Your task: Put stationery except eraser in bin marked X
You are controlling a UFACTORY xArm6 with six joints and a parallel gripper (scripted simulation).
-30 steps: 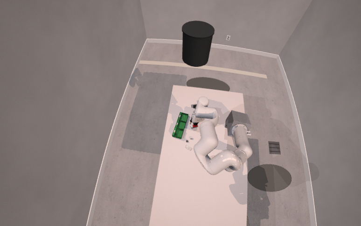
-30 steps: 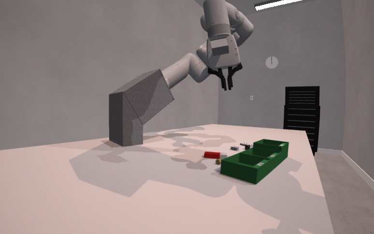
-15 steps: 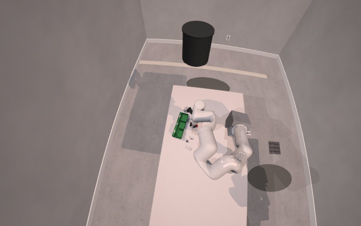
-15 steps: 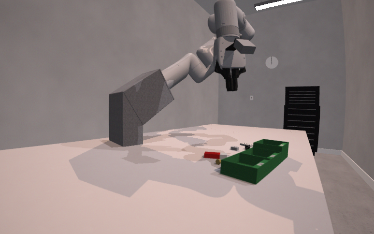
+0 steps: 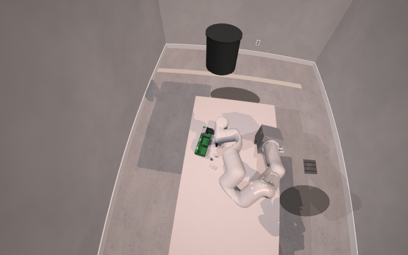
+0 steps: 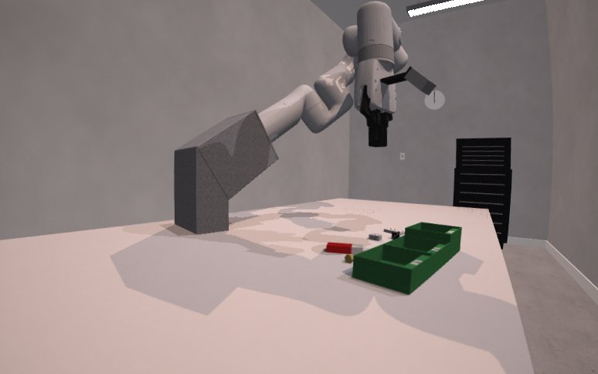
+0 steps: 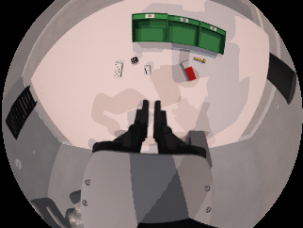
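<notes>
The green bin is 200 mm below my hand, 110 mm ahead of it and 80 mm to the right of it. The rest, counted from my hand: red block (210 mm below, 100 mm to the right, 10 mm behind); grey object (210 mm below, 30 mm to the left, 10 mm behind); black die (210 mm below, 60 mm to the left, 30 mm ahead).
</notes>
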